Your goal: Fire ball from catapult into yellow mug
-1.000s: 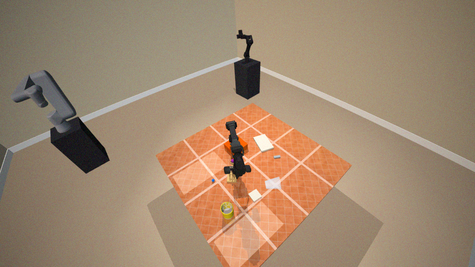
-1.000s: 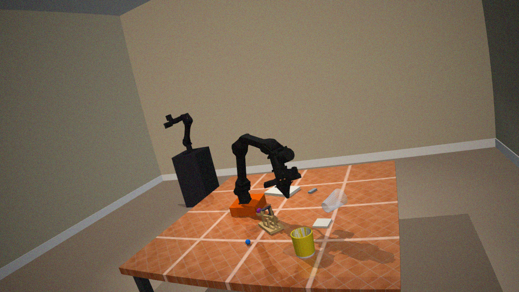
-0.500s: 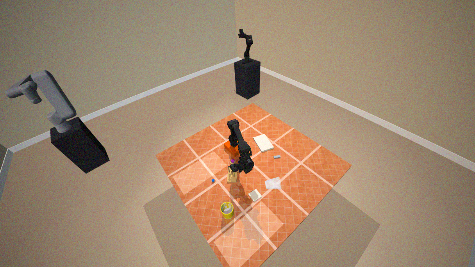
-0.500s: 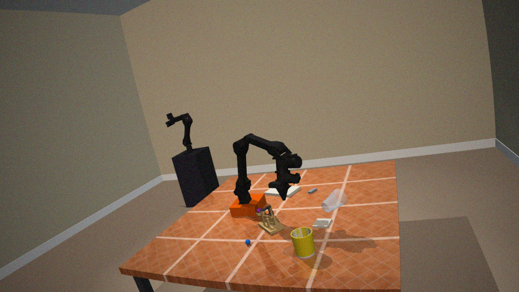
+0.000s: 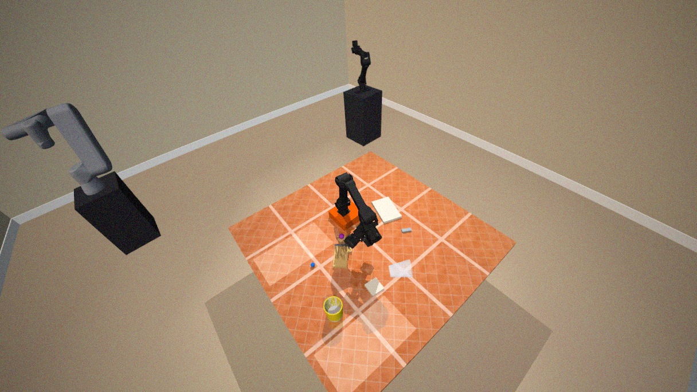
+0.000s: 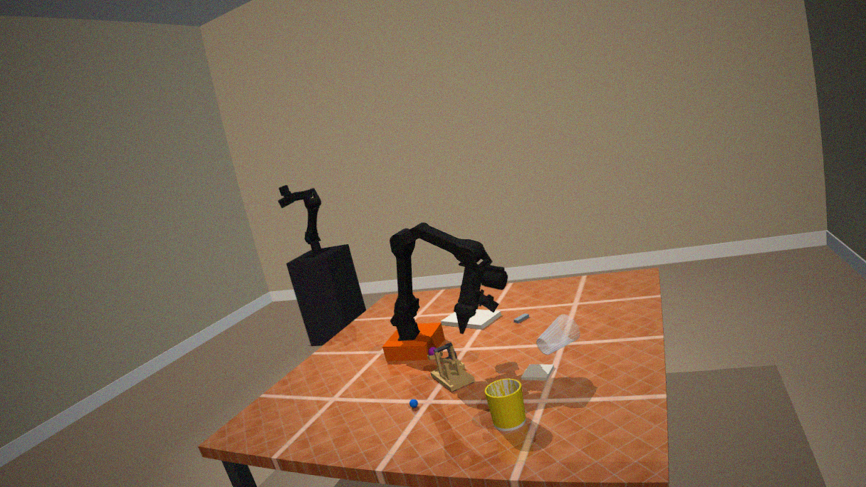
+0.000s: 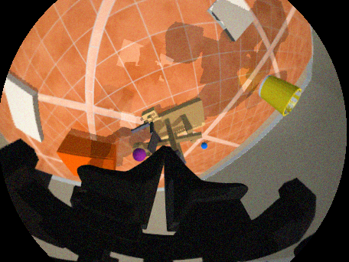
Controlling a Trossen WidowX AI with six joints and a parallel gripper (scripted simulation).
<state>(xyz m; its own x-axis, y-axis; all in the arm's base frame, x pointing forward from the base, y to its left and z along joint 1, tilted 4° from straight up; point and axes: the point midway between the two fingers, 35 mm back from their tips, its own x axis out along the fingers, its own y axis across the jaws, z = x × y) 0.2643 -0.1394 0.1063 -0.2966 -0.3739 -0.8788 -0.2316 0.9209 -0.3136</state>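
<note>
The purple ball lies 11 cm behind my gripper tip, 6 cm below it and 1 cm to the left of it. The rest, counted from my gripper tip: small white tile (22 cm ahead, 12 cm below, 6 cm to the right); blue ball (21 cm to the right, 11 cm below, 11 cm behind); catapult (7 cm below, 6 cm behind, 2 cm to the right).
</note>
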